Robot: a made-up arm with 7 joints. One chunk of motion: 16 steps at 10 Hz.
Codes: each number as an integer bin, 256 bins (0 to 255) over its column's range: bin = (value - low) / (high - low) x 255, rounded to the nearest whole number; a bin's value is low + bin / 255 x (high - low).
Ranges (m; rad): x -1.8..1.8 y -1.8..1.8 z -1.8..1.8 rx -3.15..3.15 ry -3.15..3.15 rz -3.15..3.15
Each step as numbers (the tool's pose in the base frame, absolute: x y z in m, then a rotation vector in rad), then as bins.
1 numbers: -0.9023 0.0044 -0.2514 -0.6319 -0.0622 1.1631
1 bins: 64 128 110 102 125 175
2 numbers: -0.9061 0.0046 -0.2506 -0.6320 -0.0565 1.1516
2 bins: 63 128 110 102 125 174
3 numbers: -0.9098 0.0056 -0.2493 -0.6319 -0.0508 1.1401
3 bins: 63 128 110 102 125 174
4 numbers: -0.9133 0.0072 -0.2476 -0.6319 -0.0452 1.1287
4 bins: 63 128 110 102 126 173
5 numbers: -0.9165 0.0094 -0.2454 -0.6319 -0.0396 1.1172
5 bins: 63 128 110 102 126 173
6 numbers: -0.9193 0.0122 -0.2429 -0.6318 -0.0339 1.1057
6 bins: 62 128 110 102 126 172
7 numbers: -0.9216 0.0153 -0.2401 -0.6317 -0.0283 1.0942
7 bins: 62 129 110 102 126 172
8 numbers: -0.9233 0.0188 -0.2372 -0.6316 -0.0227 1.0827
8 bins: 62 129 111 102 127 171
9 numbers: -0.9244 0.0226 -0.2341 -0.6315 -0.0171 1.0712
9 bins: 62 129 111 102 127 171
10 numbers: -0.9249 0.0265 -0.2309 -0.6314 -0.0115 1.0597
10 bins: 62 129 111 102 127 170
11 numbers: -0.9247 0.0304 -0.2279 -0.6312 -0.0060 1.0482
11 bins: 62 130 111 102 127 170
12 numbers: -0.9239 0.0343 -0.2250 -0.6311 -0.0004 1.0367
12 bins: 62 130 112 102 127 169
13 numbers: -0.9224 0.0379 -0.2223 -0.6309 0.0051 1.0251
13 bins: 62 130 112 102 128 169
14 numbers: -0.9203 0.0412 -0.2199 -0.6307 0.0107 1.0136
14 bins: 62 130 112 102 128 169
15 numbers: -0.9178 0.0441 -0.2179 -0.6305 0.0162 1.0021
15 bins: 62 131 112 102 128 168
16 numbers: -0.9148 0.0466 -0.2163 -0.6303 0.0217 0.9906
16 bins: 63 131 112 102 128 168
